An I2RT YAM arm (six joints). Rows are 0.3 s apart.
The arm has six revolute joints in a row. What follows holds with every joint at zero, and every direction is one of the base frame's. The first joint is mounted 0.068 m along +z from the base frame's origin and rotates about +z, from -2.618 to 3.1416 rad. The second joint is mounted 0.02 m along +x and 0.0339 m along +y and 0.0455 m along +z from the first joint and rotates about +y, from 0 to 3.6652 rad. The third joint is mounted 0.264 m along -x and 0.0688 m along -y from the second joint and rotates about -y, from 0 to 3.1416 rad. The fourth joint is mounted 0.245 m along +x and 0.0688 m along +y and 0.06 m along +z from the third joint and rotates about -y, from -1.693 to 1.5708 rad. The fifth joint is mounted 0.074 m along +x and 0.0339 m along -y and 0.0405 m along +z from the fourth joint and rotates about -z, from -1.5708 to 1.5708 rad. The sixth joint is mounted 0.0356 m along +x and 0.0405 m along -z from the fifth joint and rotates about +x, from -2.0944 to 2.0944 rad. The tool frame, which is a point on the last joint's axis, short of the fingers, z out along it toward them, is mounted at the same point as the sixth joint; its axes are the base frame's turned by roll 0, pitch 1.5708 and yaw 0 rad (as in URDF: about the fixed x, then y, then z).
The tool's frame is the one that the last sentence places.
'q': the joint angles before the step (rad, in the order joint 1, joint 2, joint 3, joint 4, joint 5, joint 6). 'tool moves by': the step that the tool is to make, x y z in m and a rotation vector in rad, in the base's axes. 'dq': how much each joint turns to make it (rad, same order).
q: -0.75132 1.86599 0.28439 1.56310 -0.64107 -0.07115
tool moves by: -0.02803 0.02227 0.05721 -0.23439 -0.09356 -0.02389
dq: -0.01220 -0.43447 -0.09614 -0.18804 0.00573 -0.13237
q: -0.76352 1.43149 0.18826 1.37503 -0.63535 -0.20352
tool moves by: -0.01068 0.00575 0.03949 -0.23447 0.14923 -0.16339
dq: 0.00650 -0.39749 0.08353 -0.60653 0.15223 -0.33493
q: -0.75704 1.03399 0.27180 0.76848 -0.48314 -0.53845
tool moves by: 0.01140 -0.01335 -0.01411 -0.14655 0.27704 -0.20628
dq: 0.03088 0.07553 0.06944 -0.20067 0.26625 -0.28764
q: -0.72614 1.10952 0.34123 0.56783 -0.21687 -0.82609
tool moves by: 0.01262 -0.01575 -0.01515 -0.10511 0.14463 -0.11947
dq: 0.00993 0.14800 0.03622 0.05341 0.16596 -0.14152
